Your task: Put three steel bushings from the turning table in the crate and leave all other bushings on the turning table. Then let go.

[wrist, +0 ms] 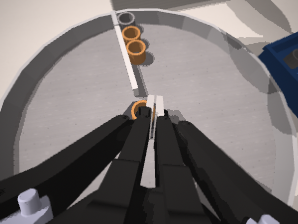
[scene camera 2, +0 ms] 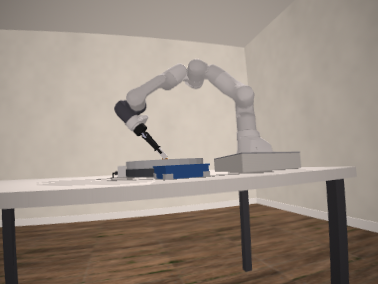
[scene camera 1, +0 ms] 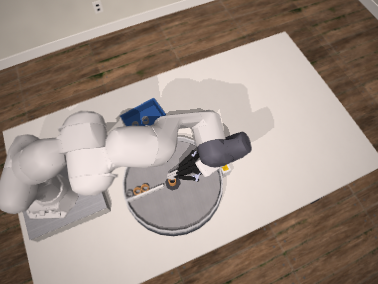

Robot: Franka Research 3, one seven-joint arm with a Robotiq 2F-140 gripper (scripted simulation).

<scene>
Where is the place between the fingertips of my gripper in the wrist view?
154, 105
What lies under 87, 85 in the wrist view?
A round grey turning table.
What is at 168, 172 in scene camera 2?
A blue crate.
</scene>
